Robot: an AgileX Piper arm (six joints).
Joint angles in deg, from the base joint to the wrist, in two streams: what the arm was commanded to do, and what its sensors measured. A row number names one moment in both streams.
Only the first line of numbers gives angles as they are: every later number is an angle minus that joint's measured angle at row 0.
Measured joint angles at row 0:
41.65, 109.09, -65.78, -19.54, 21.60, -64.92
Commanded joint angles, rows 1 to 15:
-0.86, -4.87, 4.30, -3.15, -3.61, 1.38
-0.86, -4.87, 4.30, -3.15, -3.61, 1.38
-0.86, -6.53, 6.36, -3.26, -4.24, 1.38
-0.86, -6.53, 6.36, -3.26, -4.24, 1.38
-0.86, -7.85, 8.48, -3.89, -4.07, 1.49
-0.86, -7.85, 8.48, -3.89, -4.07, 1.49
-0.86, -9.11, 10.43, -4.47, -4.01, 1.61
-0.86, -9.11, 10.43, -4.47, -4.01, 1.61
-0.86, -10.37, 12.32, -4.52, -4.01, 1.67
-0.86, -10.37, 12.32, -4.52, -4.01, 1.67
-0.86, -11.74, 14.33, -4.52, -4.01, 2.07
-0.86, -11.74, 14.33, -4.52, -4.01, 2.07
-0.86, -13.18, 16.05, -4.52, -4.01, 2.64
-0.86, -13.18, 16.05, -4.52, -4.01, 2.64
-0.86, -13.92, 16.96, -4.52, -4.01, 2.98
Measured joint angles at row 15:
-0.51, -11.57, 16.16, -3.55, -2.06, 1.38
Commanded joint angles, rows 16 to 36:
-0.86, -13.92, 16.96, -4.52, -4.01, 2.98
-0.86, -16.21, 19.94, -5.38, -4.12, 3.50
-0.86, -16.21, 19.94, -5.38, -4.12, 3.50
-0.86, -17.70, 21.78, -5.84, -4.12, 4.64
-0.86, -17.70, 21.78, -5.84, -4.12, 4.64
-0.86, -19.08, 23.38, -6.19, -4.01, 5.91
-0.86, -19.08, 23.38, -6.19, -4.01, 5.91
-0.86, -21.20, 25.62, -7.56, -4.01, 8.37
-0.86, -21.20, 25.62, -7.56, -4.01, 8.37
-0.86, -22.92, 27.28, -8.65, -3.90, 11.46
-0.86, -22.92, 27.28, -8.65, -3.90, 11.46
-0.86, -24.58, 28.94, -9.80, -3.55, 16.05
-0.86, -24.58, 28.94, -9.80, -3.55, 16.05
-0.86, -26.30, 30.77, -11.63, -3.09, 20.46
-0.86, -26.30, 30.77, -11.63, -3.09, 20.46
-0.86, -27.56, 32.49, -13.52, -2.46, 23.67
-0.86, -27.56, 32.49, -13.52, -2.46, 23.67
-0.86, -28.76, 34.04, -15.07, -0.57, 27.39
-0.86, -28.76, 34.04, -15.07, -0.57, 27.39
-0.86, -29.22, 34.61, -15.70, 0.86, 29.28
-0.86, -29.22, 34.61, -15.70, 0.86, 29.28
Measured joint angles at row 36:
-0.57, -27.16, 33.47, -12.20, -0.46, 24.07
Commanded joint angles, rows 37 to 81:
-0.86, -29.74, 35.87, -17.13, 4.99, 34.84
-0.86, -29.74, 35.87, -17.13, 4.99, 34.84
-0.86, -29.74, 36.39, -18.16, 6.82, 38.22
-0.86, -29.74, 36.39, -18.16, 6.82, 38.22
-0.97, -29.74, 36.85, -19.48, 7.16, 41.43
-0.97, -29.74, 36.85, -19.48, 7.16, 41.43
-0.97, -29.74, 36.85, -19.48, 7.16, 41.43
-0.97, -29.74, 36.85, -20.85, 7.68, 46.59
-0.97, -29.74, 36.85, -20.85, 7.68, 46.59
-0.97, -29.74, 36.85, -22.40, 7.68, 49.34
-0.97, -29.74, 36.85, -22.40, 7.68, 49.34
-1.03, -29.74, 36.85, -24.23, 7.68, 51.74
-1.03, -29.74, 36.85, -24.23, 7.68, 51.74
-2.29, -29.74, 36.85, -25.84, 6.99, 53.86
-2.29, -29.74, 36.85, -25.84, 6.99, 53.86
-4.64, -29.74, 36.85, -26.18, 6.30, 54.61
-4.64, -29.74, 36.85, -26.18, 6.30, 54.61
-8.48, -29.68, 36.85, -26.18, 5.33, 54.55
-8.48, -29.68, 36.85, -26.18, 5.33, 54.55
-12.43, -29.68, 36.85, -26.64, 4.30, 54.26
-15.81, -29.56, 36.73, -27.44, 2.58, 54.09
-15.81, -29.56, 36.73, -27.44, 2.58, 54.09
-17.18, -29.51, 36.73, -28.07, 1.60, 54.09
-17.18, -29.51, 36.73, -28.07, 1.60, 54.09
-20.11, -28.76, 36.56, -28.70, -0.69, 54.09
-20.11, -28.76, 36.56, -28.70, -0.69, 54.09
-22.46, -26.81, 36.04, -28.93, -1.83, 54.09
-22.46, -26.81, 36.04, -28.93, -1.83, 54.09
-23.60, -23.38, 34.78, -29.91, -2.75, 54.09
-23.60, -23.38, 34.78, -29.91, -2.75, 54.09
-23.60, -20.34, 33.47, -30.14, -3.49, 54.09
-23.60, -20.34, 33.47, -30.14, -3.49, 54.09
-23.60, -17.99, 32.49, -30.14, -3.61, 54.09
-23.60, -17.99, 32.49, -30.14, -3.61, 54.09
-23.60, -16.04, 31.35, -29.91, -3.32, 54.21
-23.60, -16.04, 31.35, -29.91, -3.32, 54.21
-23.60, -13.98, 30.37, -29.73, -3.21, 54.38
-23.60, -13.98, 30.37, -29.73, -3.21, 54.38
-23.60, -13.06, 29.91, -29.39, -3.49, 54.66
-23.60, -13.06, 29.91, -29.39, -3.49, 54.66
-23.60, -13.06, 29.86, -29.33, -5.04, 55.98
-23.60, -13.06, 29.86, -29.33, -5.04, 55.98
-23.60, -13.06, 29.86, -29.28, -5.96, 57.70
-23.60, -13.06, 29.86, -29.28, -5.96, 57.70
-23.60, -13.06, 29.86, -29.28, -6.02, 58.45
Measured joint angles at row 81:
-23.26, -13.00, 30.49, -28.02, -4.53, 56.10
